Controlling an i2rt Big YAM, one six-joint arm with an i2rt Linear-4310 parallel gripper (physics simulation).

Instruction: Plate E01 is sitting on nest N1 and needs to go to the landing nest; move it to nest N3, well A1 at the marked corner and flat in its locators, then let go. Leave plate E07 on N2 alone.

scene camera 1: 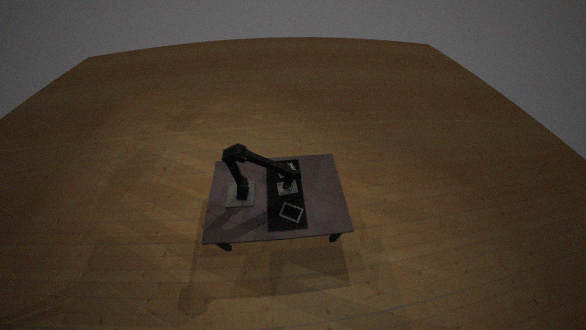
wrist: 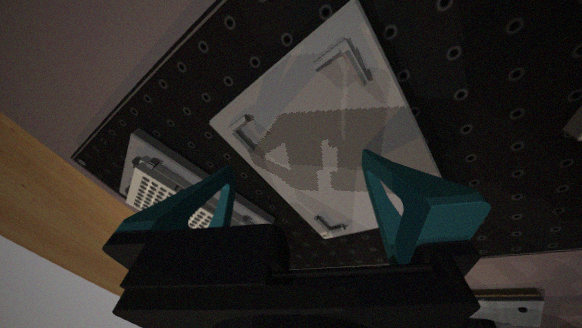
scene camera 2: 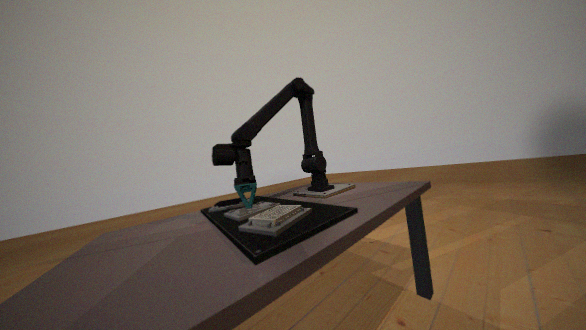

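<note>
The pale plate E01 (scene camera 1: 293, 166) (scene camera 2: 275, 215) (wrist: 150, 190), with rows of wells, sits on a grey nest (scene camera 2: 257, 230) (wrist: 131, 149) at one end of the board; its label is not readable. The middle nest (scene camera 1: 281, 191) (scene camera 2: 236, 214) (wrist: 300, 85), taken as N3, is bare, with raised corner locators; a small pale mark shows at its lower corner in the wrist view. A dark plate, taken as E07 (scene camera 1: 291, 212) (scene camera 2: 230, 201), lies on the far nest. My gripper (scene camera 1: 288, 188) (scene camera 2: 249, 206) (wrist: 295, 164) is open and empty, low over the middle nest.
The nests stand at differing angles on a black perforated board (scene camera 1: 273, 225) (scene camera 2: 320, 222) (wrist: 490, 190) on the table (scene camera 1: 325, 190) (scene camera 2: 150, 265) (wrist: 100, 50). The arm's base plate (scene camera 1: 232, 202) (scene camera 2: 345, 188) (wrist: 505, 312) stands beside the board. A nest edge (wrist: 575, 127) shows at the wrist view's right.
</note>
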